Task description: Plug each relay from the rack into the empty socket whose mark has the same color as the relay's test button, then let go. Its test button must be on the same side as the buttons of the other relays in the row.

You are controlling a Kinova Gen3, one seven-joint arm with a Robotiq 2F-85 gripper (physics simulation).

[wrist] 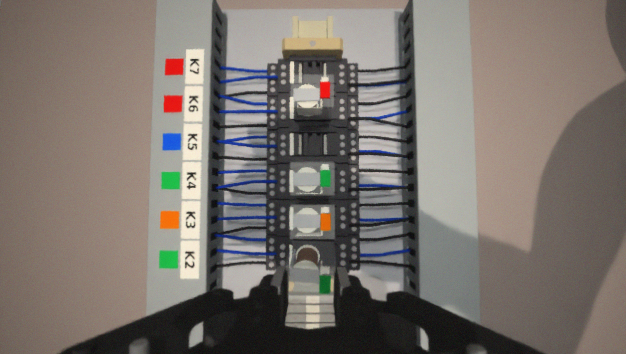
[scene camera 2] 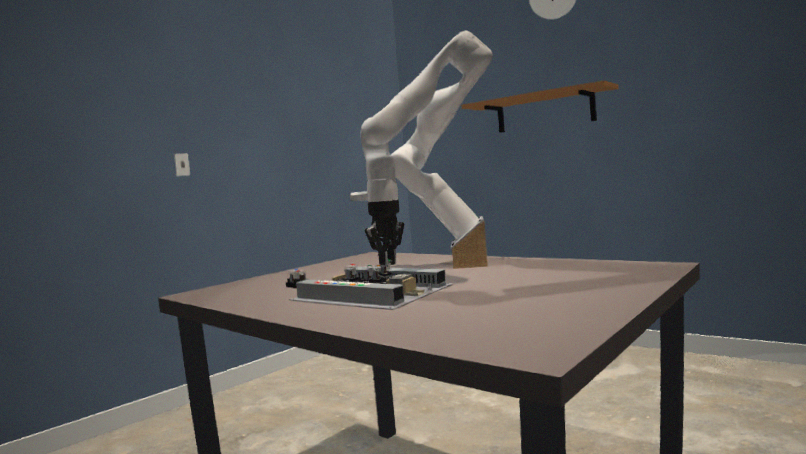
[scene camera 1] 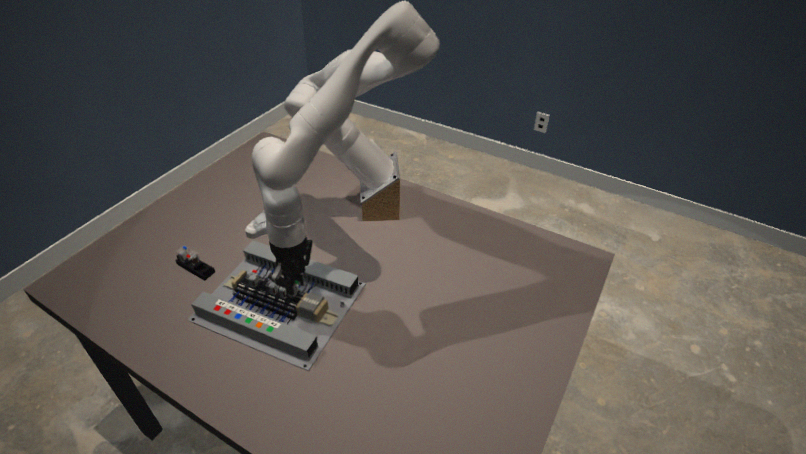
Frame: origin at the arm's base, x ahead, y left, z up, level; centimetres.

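Seen in the pictures: gripper, fingertip midpoint: [wrist: 311, 283] [scene camera 2: 388, 265] [scene camera 1: 296, 289]; arm's base at its link origin: [scene camera 2: 468, 229] [scene camera 1: 380, 176].
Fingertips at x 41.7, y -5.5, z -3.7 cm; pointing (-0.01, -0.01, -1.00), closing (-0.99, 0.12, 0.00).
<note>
Pixels of each thing's middle, then the offset from my fingertips to it. "spot": a spot on its surface instead. Level surfaces: height alone.
- relay with a green test button, body centre: [wrist: 312, 264] [scene camera 1: 293, 289] [scene camera 2: 385, 268] dx -0.2, dy -0.9, dz -0.7 cm
- K5 socket at the middle of its body: [wrist: 312, 164] [scene camera 1: 271, 293] [scene camera 2: 365, 284] dx -0.9, dy -7.6, dz -5.2 cm
- K7 socket at a spot on its surface: [wrist: 313, 70] spot: dx -1.8, dy -14.7, dz -3.9 cm
- black rack at the middle of its body: [scene camera 1: 194, 264] [scene camera 2: 301, 283] dx -4.1, dy -31.0, dz -6.0 cm
- beige end stop at the middle of its body: [wrist: 312, 53] [scene camera 1: 239, 280] dx -1.9, dy -16.3, dz -4.6 cm
- table at its surface level: dz -7.2 cm
My gripper [scene camera 1: 290, 288] [scene camera 2: 386, 261] [wrist: 311, 283] is shut on a relay with a green test button [wrist: 325, 284], at the K2 end of the row. The button is on the right in the wrist view, as on the seated relays: red [wrist: 325, 90] at K6, green [wrist: 325, 178] at K4, orange [wrist: 325, 222] at K3. In scene camera 2 the held relay stands higher than these. Its pins and most of the K2 socket are hidden. The K5 socket [wrist: 313, 144] (blue mark) and K7 socket [wrist: 313, 70] (red mark) are empty. The black rack [scene camera 1: 201, 272] [scene camera 2: 291, 284] holds a blue-button and a red-button relay.
Grey wire ducts [scene camera 1: 253, 327] [wrist: 442, 150] run along both sides of the socket row. A beige end stop [wrist: 312, 47] closes the K7 end, and beige blocks [scene camera 1: 311, 304] stand at the K2 end. The rack stands on the table [scene camera 1: 451, 366] beside the panel.
</note>
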